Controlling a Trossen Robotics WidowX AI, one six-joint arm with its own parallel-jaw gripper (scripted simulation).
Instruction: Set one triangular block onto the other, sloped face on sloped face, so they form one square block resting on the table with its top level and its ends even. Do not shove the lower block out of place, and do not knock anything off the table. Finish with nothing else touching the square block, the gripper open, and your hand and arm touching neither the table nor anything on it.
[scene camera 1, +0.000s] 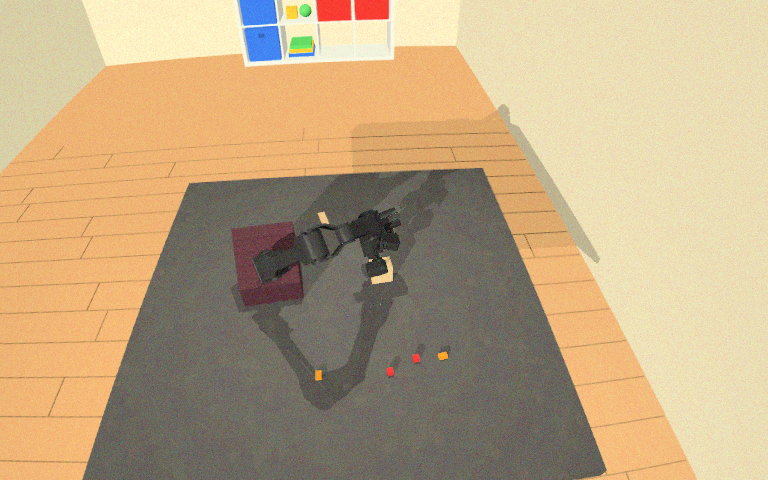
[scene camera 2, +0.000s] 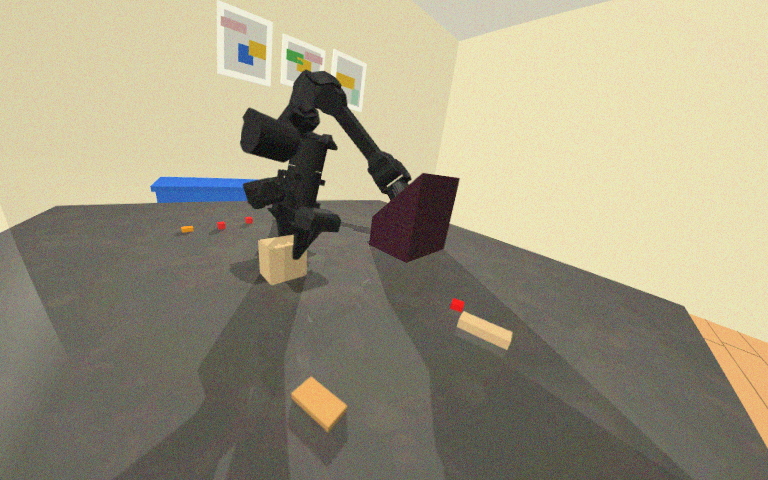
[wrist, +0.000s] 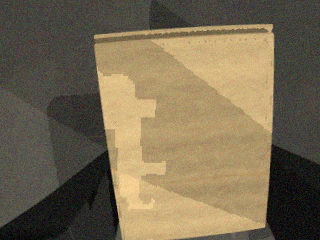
My gripper (scene camera 2: 289, 253) carries a triangular block (scene camera 2: 282, 246). Further things: a tan bar (scene camera 2: 497, 335) and a triangular block (scene camera 2: 275, 270).
My gripper is seen too in scene camera 1 (scene camera 1: 377, 269) and in the wrist view (wrist: 183, 150). The wrist view misses the tan bar: it is out of frame.
